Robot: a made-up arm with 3 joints. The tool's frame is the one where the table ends. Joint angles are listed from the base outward.
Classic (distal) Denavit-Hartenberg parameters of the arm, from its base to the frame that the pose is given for. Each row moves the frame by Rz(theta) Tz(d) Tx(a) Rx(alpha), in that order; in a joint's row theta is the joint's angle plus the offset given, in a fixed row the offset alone. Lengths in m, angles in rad.
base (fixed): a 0, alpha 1.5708, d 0.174, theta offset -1.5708
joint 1: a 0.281, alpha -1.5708, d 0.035, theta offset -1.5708
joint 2: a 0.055, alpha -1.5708, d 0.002, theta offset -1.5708
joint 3: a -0.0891, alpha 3.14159, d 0, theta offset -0.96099
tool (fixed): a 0, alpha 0, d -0.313, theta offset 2.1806
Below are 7 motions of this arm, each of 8 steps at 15 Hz.
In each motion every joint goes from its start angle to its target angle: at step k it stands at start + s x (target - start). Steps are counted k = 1, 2, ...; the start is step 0. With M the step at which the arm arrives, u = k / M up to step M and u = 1 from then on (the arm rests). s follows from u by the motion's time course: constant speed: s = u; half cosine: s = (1 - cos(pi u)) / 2; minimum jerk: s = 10 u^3 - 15 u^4 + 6 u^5.
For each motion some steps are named. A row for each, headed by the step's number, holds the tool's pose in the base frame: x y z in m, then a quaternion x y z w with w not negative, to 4 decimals.
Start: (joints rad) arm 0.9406 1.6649 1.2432
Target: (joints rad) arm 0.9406 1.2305 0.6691
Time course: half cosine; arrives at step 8
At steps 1, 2, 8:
1: 0.2746 -0.1971 0.0611 0.1231 -0.7125 -0.0747 0.6867
2: 0.2769 -0.2047 0.0489 0.0864 -0.7082 -0.0678 0.6974
8: 0.2702 -0.2744 -0.0554 -0.1806 -0.6075 0.0080 0.7735

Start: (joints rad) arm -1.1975 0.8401 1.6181
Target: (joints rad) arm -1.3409 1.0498 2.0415
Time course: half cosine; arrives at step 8
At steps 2, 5, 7, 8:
2: 0.2122 0.4234 -0.0463 0.6039 0.1555 -0.7148 0.3165
5: 0.2241 0.4194 -0.0213 0.6149 0.2169 -0.7383 0.1723
7: 0.2293 0.4181 -0.0084 0.6159 0.2486 -0.7409 0.0993
8: 0.2300 0.4180 -0.0066 0.6158 0.2531 -0.7408 0.0890

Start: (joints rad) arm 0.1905 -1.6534 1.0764
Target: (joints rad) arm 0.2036 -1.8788 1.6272
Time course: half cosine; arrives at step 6
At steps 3, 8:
3: -0.3474 -0.0836 -0.0613 -0.5298 0.5608 -0.4545 0.4453
8: -0.3378 -0.0964 -0.0108 -0.6248 0.5080 -0.4831 0.3437

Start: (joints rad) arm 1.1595 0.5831 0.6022
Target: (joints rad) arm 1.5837 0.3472 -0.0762
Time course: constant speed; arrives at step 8
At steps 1, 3, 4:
1: 0.1512 -0.4872 -0.0471 -0.4724 -0.3573 -0.0517 0.8040
3: 0.1293 -0.5184 -0.0105 -0.5515 -0.2933 0.0151 0.7808
4: 0.1172 -0.5329 0.0100 -0.5875 -0.2576 0.0460 0.7657

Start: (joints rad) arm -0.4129 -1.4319 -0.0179
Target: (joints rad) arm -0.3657 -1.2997 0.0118
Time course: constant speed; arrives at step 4
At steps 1, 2, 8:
1: -0.3442 0.1947 -0.1018 0.1557 0.6301 0.1322 0.7492
2: -0.3423 0.1951 -0.1141 0.1510 0.6189 0.1232 0.7609
8: -0.3374 0.1952 -0.1387 0.1413 0.5958 0.1054 0.7835

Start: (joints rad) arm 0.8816 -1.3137 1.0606
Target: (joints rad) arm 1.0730 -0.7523 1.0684
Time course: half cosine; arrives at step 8
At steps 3, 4, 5, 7, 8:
3: -0.3054 -0.3638 -0.0776 -0.5727 0.2215 -0.5912 0.5229
4: -0.2866 -0.3961 -0.0797 -0.5730 0.1686 -0.5894 0.5439
5: -0.2649 -0.4271 -0.0786 -0.5725 0.1154 -0.5842 0.5636
7: -0.2297 -0.4680 -0.0716 -0.5704 0.0402 -0.5710 0.5891
8: -0.2244 -0.4734 -0.0701 -0.5699 0.0297 -0.5686 0.5924

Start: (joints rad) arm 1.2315 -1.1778 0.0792
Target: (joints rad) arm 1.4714 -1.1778 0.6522
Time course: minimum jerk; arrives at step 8
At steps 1, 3, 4, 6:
1: -0.3233 -0.3587 -0.0212 -0.5011 0.4311 -0.3513 0.6630
3: -0.3196 -0.3810 0.0080 -0.5512 0.3801 -0.4116 0.6183
4: -0.3170 -0.3977 0.0362 -0.5902 0.3316 -0.4596 0.5748
6: -0.3134 -0.4198 0.0913 -0.6480 0.2375 -0.5337 0.4888

